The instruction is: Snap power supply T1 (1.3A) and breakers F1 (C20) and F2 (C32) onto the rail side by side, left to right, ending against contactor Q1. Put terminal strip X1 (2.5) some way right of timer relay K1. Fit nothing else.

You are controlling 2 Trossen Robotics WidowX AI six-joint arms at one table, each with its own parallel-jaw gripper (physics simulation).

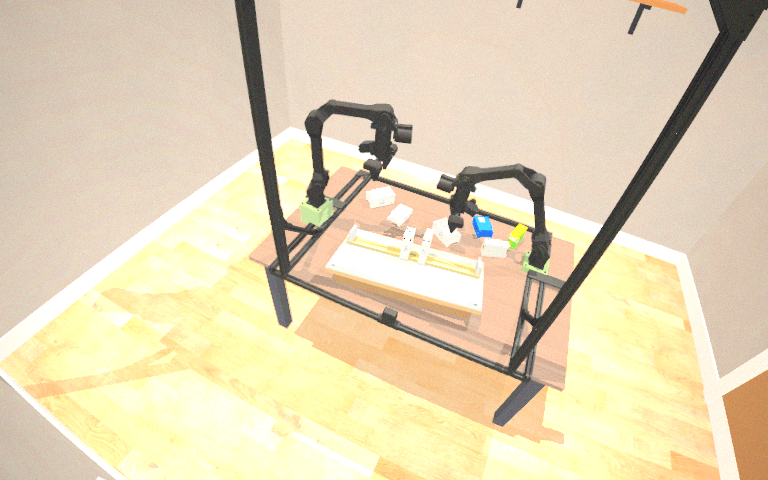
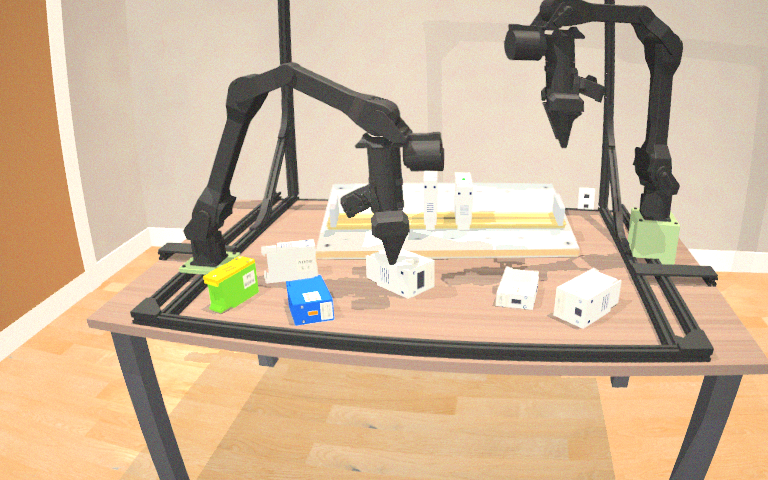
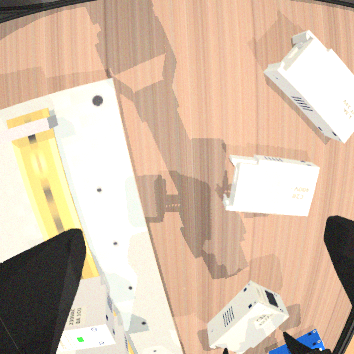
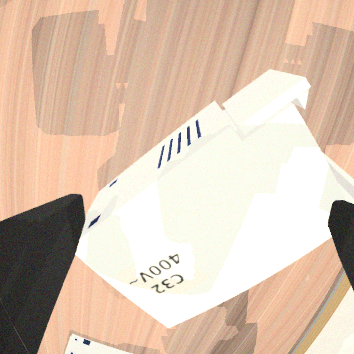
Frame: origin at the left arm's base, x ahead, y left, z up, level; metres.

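Seen in the pictures: left gripper, between the fingertips: (image 1: 379, 175) (image 2: 560, 143) (image 3: 207, 236); right gripper, between the fingertips: (image 2: 390, 254) (image 3: 254, 341) (image 4: 212, 211); left arm's base, origin of its link: (image 1: 316, 201) (image 2: 655, 216); right arm's base, origin of its link: (image 1: 536, 262) (image 2: 209, 260).
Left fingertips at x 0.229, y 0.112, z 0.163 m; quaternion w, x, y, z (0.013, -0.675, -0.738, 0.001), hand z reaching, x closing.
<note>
Pixels of each thing's middle, then the offset from my left fingertips to it. "spot": a spot on its surface instead.
- White power supply T1, middle of its body: (image 3: 320, 85) (image 2: 589, 296) (image 1: 380, 197) dx -0.066, dy +0.157, dz -0.234 m
- marked C20, middle of its body: (image 3: 270, 184) (image 2: 519, 287) (image 1: 399, 214) dx +0.064, dy +0.111, dz -0.248 m
- marked C32, middle of its body: (image 4: 217, 200) (image 3: 245, 321) (image 2: 399, 270) (image 1: 446, 232) dx +0.289, dy +0.110, dz -0.234 m
- yellow rail, a spot on its surface: (image 3: 37, 175) spot: dx +0.049, dy -0.167, dz -0.204 m
- blue block, middle of its body: (image 2: 308, 299) (image 1: 482, 227) dx +0.416, dy +0.246, dz -0.242 m
- green-and-yellow block, middle of its body: (image 2: 231, 284) (image 1: 516, 236) dx +0.567, dy +0.255, dz -0.227 m
- white housing, middle of its body: (image 2: 289, 261) (image 1: 495, 248) dx +0.505, dy +0.129, dz -0.227 m
White power supply T1 (image 1: 380, 196) (image 2: 587, 298) (image 3: 320, 92) and white breaker F1, marked C20, (image 1: 400, 214) (image 2: 517, 288) (image 3: 272, 187) lie on the table. White breaker F2, marked C32, (image 2: 407, 280) (image 3: 247, 317) (image 4: 225, 165) lies under my right gripper (image 1: 455, 227) (image 2: 392, 261) (image 4: 212, 211), which is open, its fingertips towards opposite ends of the housing. My left gripper (image 2: 562, 144) (image 3: 207, 236) is open and empty, high up. Two modules (image 1: 407, 243) (image 2: 463, 200) (image 1: 425, 246) (image 2: 429, 199) stand upright, apart, on the yellow rail (image 1: 373, 242) (image 2: 515, 220) (image 3: 37, 175). I cannot tell which is Q1 or K1, nor identify X1.
A blue block (image 1: 482, 226) (image 2: 310, 300), a green-and-yellow block (image 1: 517, 236) (image 2: 232, 284) and another white housing (image 1: 494, 247) (image 2: 290, 261) lie near the right arm's base. End pieces (image 1: 352, 233) (image 1: 479, 266) stand at the rail's ends on the white board (image 1: 396, 280) (image 2: 368, 240). Black frame bars surround the table.
</note>
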